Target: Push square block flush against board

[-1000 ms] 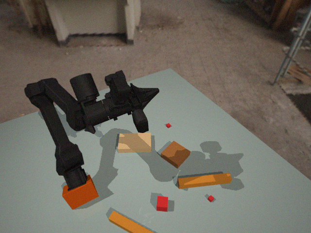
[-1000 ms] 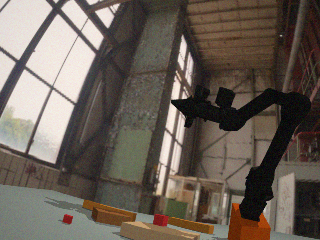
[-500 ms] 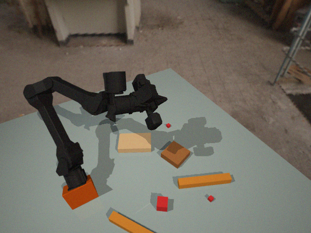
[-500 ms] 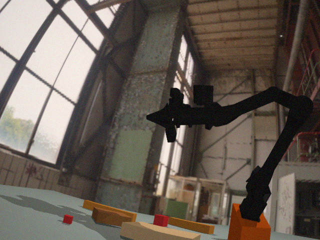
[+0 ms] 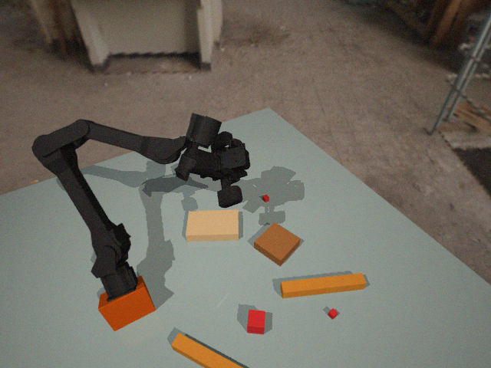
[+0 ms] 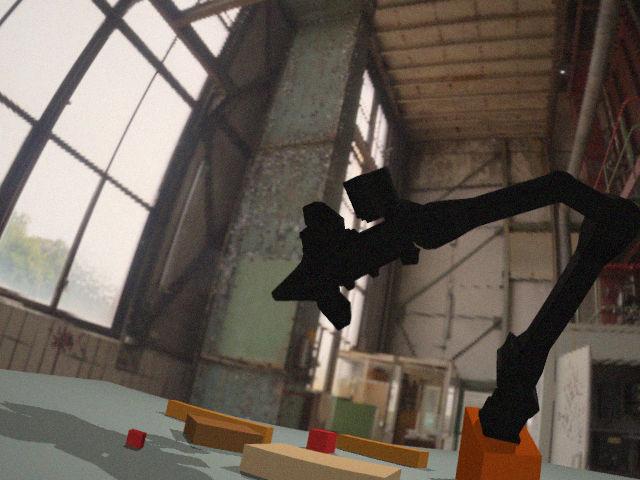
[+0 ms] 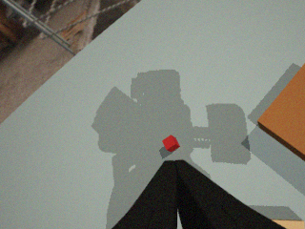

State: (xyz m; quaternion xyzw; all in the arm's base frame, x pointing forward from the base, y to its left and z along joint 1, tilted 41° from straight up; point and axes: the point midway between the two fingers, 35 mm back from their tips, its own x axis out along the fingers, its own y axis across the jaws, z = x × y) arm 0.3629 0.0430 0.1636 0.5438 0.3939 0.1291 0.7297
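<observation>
Now: the tan board 10 cm behind my gripper tip, 3 cm to the left of it and 20 cm below it. Round my gripper tip: brown square block (5 cm ahead, 11 cm to the right, 20 cm below).
</observation>
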